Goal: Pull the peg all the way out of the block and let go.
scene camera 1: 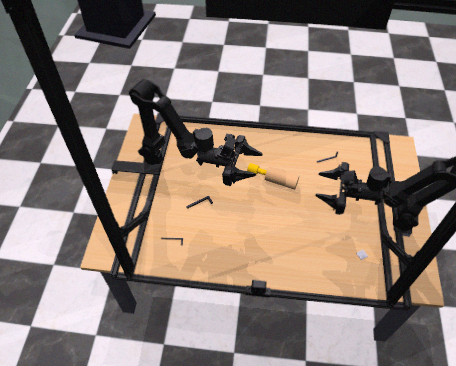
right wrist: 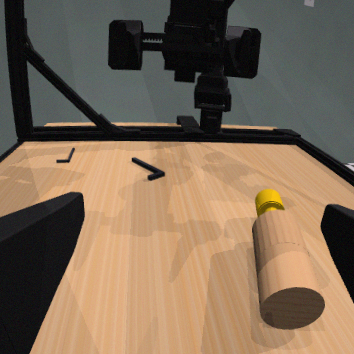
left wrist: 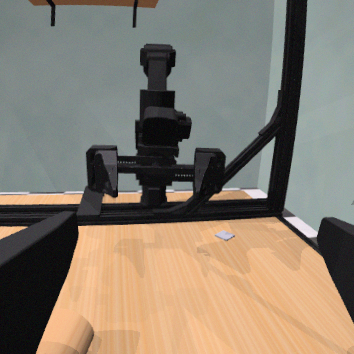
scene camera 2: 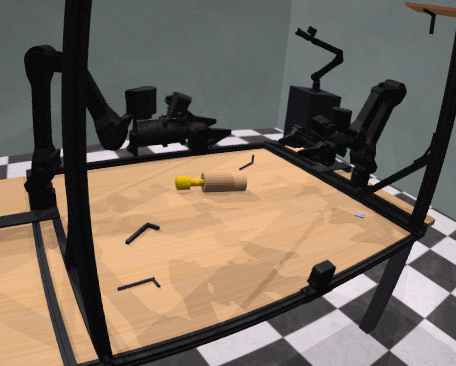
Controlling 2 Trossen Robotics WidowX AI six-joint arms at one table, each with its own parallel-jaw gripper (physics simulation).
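Frame: origin at the left arm's base, x ahead, y left, z up, level; centimetres.
Where they show: left gripper, fingertip midpoint: (scene camera 1: 259, 164) (right wrist: 179, 40) (left wrist: 202, 227) (scene camera 2: 223, 126); right gripper, fingertip midpoint: (scene camera 1: 316, 184) (right wrist: 207, 211) (left wrist: 155, 194) (scene camera 2: 287, 146); left arm's base, origin of the base link: (scene camera 1: 153, 160) (right wrist: 209, 130) (scene camera 2: 43, 207); right arm's base, origin of the base link: (scene camera 1: 402, 225) (left wrist: 153, 201) (scene camera 2: 358, 184).
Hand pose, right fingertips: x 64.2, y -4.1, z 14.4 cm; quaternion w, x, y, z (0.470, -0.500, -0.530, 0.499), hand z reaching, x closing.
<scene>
Each offset is from my right fingertips to the top centre of the thing. "spot": to the spot under its first point. Level surfaces: height alone.
A wooden cylindrical block @(dx -13.0, dy +9.5, dz -10.7 cm) (scene camera 1: 282, 179) (scene camera 2: 224, 182) (left wrist: 67, 332) (right wrist: 285, 260) lies on its side on the table. A yellow peg @(dx -20.3, dy +10.3, dz -11.7 cm) (scene camera 1: 253, 168) (scene camera 2: 183, 183) (right wrist: 269, 200) sticks out of the block's end on the left arm's side; its narrow neck enters the block. My left gripper (scene camera 1: 258, 164) is open and empty, above the table near the peg's head; it also shows in scene camera 2 (scene camera 2: 223, 127), higher than the peg. My right gripper (scene camera 1: 319, 184) is open and empty, apart from the block's plain end. The peg does not show in the left wrist view.
Black L-shaped keys @(dx -39.8, dy -9.7, dz -15.5 cm) (scene camera 1: 200, 202) @(dx -44.1, dy -27.1, dz -15.7 cm) (scene camera 1: 172, 239) @(dx +2.2, dy +26.2, dz -13.1 cm) (scene camera 1: 328, 158) lie on the table @(dz -16.3 cm) (scene camera 1: 240, 225). A small pale square @(spot: dx +21.1, dy -13.4, dz -16.0 cm) (scene camera 1: 362, 255) (scene camera 2: 359, 215) (left wrist: 225, 235) lies near the right arm's side. Black frame rails (scene camera 1: 200, 285) border the table, with posts at its corners.
</scene>
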